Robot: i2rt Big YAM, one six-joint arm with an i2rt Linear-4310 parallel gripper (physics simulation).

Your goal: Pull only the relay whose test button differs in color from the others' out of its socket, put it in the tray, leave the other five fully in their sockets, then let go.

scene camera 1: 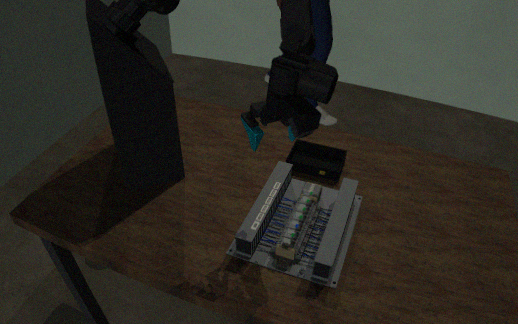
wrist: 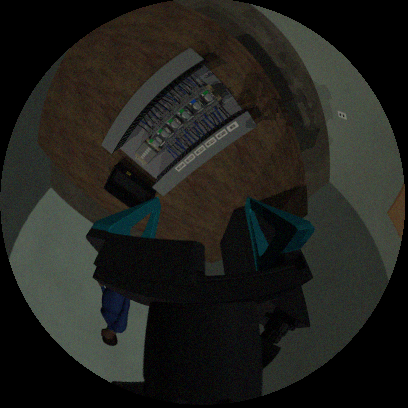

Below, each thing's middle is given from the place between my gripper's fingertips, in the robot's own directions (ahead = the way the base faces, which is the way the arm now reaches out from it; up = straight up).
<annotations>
Now: the grey panel (scene camera 1: 263,256) 8 cm ahead of my hand, 2 cm to the left of it and 23 cm below it.
</annotations>
